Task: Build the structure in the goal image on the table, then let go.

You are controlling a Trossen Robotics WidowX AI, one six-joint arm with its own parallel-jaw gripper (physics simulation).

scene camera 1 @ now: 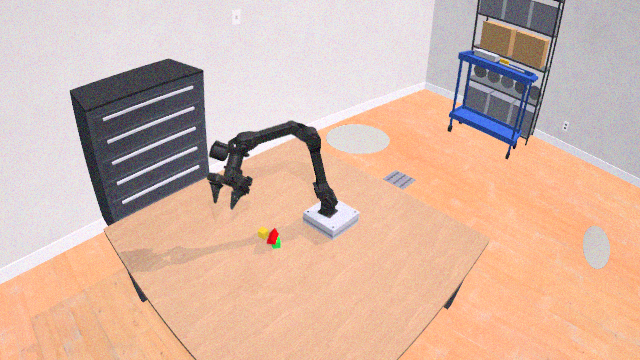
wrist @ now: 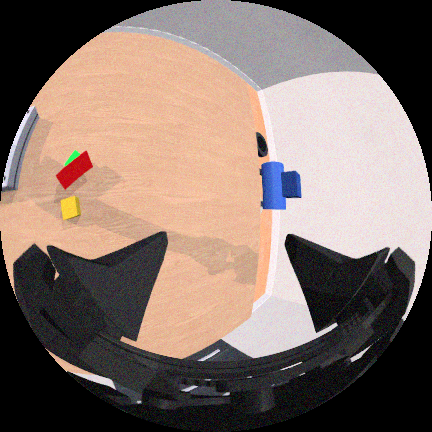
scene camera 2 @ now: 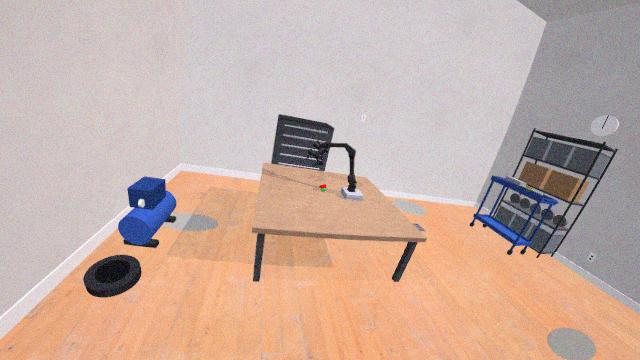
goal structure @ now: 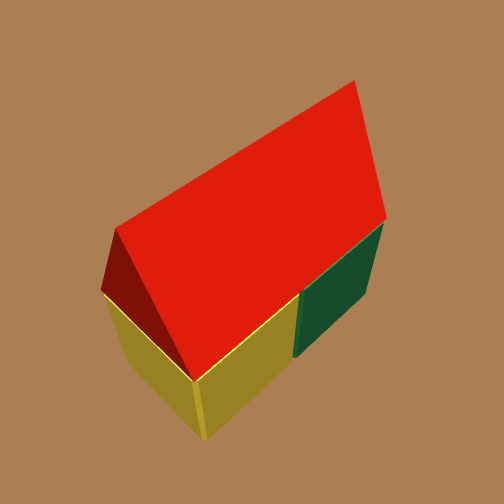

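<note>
A red block is tilted and touches a green block, which it partly hides in the wrist view. A yellow block sits close beside them on the table, with a small gap to the red block in the wrist view. My gripper is open and empty. It is high above the table, off to the cabinet side of the blocks.
The arm's white base stands on the table near the blocks. A dark drawer cabinet stands behind the table. A blue cart and a blue compressor stand farther off.
</note>
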